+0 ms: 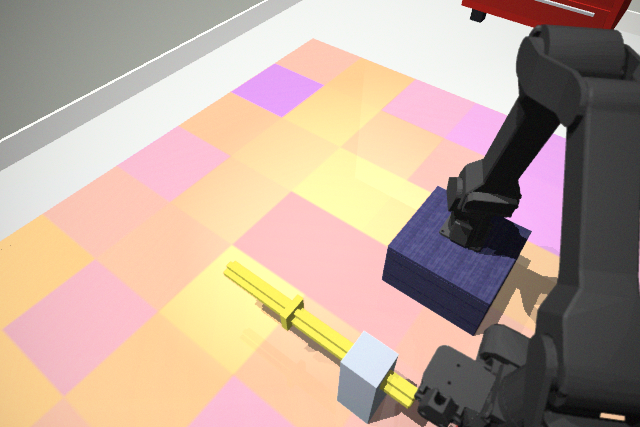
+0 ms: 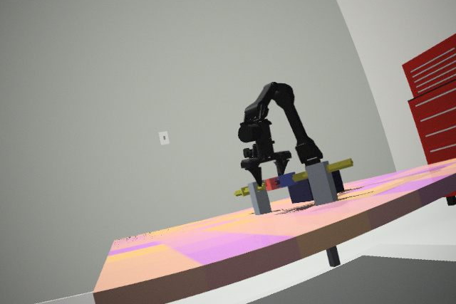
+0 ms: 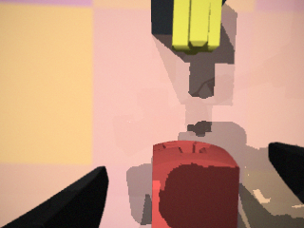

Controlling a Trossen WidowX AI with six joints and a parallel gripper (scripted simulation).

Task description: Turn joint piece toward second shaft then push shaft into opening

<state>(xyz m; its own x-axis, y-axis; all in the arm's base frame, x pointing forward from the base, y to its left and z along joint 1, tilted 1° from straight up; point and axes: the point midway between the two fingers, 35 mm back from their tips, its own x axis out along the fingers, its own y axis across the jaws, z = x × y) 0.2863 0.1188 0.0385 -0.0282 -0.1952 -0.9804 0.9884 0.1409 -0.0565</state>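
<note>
Right now the red joint piece is 2 cm to the left of my gripper tip.
</note>
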